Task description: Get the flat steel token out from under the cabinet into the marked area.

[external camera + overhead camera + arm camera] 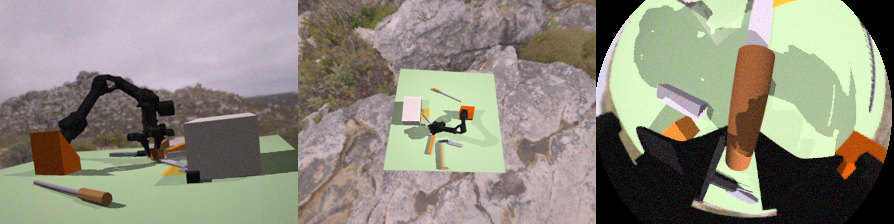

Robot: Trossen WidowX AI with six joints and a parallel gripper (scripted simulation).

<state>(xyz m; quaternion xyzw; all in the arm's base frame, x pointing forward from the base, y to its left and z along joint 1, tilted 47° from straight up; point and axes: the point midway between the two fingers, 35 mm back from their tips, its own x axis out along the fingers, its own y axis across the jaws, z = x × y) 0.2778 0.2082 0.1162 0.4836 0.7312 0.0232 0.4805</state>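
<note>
My gripper tip is now 21 cm past the grey bar, 14 cm to the right of it and 1 cm above it. Round my gripper tip: grey token (20 cm ahead, 23 cm to the right, 1 cm below); then orange bar (5 cm ahead, 17 cm to the left).
</note>
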